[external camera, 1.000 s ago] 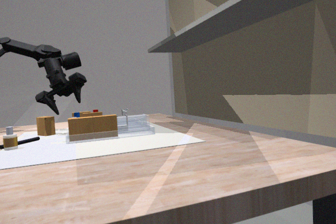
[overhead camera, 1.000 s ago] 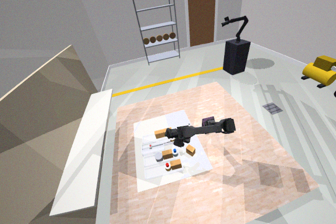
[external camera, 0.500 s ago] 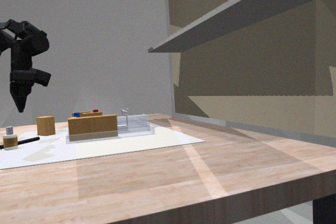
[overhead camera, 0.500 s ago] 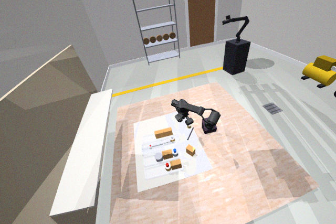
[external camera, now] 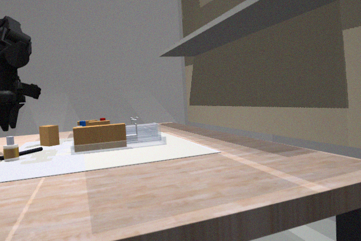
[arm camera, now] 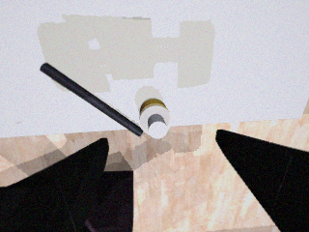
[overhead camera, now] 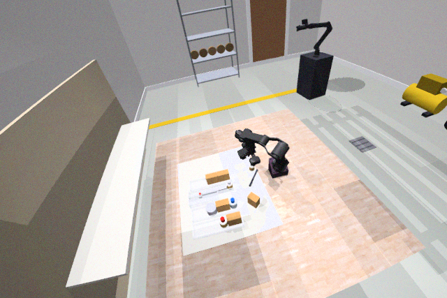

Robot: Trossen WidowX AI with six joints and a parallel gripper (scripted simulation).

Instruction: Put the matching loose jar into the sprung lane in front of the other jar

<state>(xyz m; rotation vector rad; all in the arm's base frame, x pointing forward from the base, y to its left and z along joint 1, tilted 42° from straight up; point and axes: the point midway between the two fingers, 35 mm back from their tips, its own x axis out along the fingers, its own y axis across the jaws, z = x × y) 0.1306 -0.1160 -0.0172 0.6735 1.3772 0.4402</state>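
Right now my gripper tip is 20 mm short of the black rod, 70 mm to the right of it and 80 mm above it. Round my gripper tip: red part 380 mm ahead, 80 mm to the left, 10 mm below; clear sprung lane 340 mm ahead, 80 mm to the left, 70 mm below; tan box 100 mm ahead, 230 mm to the left, 50 mm below.
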